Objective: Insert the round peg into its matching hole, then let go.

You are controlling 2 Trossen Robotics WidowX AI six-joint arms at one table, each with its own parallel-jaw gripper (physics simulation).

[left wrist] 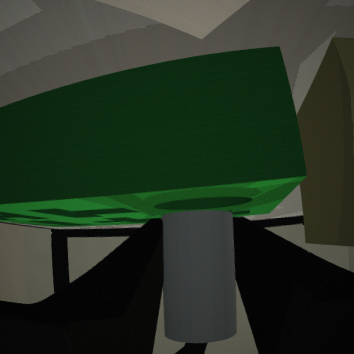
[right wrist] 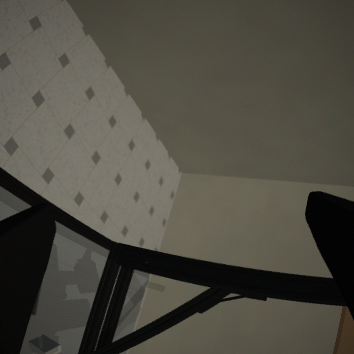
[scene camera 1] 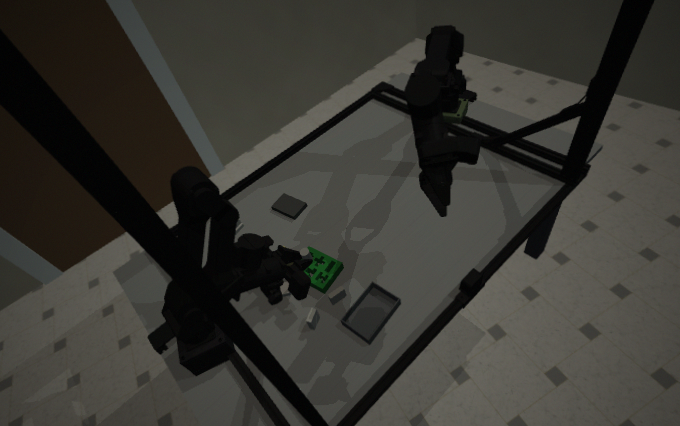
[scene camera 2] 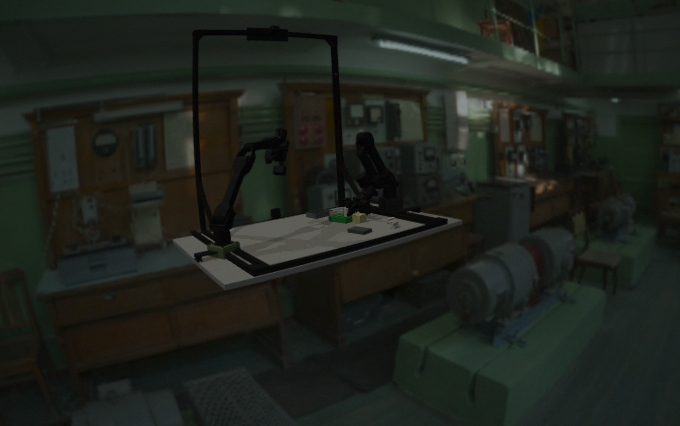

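My left gripper [scene camera 1: 304,261] [scene camera 2: 355,204] [left wrist: 196,229] is shut on the grey round peg [left wrist: 200,280]. The peg's pale end [scene camera 1: 305,251] shows in scene camera 1 at the edge of the green hole block [scene camera 1: 326,273] [scene camera 2: 340,219] [left wrist: 150,130]. In the left wrist view the peg stands upright in the picture, and its upper end there lies just below the round hole [left wrist: 202,203], outside it. I cannot tell whether peg and block touch. My right gripper [scene camera 1: 443,203] [scene camera 2: 279,170] [right wrist: 182,211] is open and empty, high above the table, far from the block.
A yellow block [scene camera 2: 358,217] [left wrist: 327,155] stands beside the green block. Two pale pieces [scene camera 1: 337,296] [scene camera 1: 312,318] lie between the green block and a grey tray [scene camera 1: 356,333]. A dark flat slab [scene camera 1: 289,206] [scene camera 2: 359,230] lies on the other side. A black frame edges the table.
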